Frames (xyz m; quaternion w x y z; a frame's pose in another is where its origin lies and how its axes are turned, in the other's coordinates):
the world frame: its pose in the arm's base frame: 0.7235 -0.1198 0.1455 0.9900 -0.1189 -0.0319 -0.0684
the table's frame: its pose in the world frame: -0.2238 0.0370 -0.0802 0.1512 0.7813 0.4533 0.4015
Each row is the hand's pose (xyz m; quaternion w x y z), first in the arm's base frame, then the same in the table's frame.
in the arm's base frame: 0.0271 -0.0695 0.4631 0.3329 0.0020 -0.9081 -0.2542
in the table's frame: -0.0407 0.0860 -0.6350 0.3928 0.4709 0.6016 -0.5119
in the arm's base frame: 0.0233 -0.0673 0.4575 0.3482 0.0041 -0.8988 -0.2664
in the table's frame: -0.0418 0.0789 -0.6351 0.3871 0.4734 0.6159 -0.4967
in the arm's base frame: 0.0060 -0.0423 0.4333 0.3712 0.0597 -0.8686 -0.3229
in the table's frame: -0.0334 0.0411 -0.6381 0.3445 0.4398 0.6810 -0.4734
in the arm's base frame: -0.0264 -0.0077 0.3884 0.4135 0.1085 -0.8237 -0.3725
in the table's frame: -0.0282 -0.0238 -0.6424 0.2928 0.4209 0.7427 -0.4308
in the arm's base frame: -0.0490 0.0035 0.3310 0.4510 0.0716 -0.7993 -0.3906
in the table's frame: -0.0439 -0.0829 -0.6286 0.3065 0.4437 0.7530 -0.3772
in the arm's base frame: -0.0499 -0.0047 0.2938 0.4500 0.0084 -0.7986 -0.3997
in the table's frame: -0.0628 -0.1077 -0.6067 0.3586 0.4566 0.7367 -0.3467
